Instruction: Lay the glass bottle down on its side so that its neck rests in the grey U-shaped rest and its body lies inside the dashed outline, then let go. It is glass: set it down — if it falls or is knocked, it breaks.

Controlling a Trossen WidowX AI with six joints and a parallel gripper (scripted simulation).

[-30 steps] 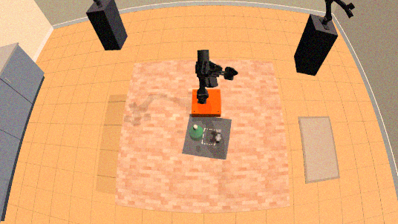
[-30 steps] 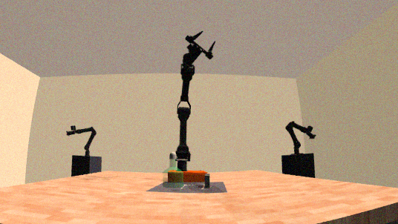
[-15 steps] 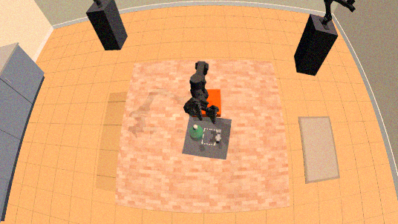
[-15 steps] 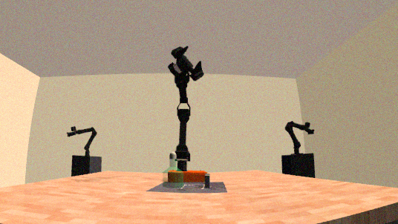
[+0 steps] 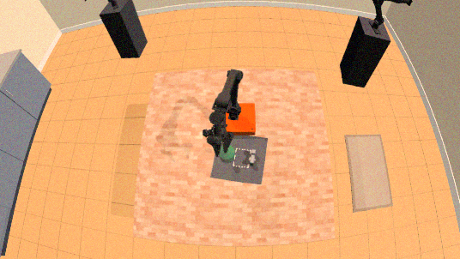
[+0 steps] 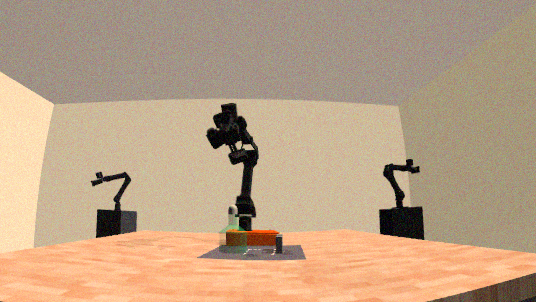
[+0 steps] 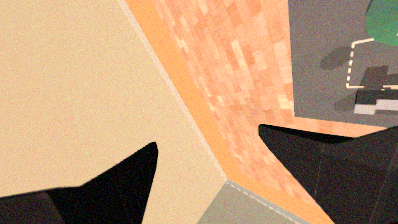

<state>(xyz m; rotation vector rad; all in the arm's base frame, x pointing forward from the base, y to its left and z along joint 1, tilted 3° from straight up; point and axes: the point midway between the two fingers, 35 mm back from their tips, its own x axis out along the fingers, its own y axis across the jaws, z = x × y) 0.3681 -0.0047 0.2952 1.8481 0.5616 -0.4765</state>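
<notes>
Now: the green glass bottle 120 mm behind my gripper tip, 10 mm to the right of it and 250 mm below it. The rest, counted from my gripper tip: dark grey mat 120 mm behind, 70 mm to the left, 340 mm below.
</notes>
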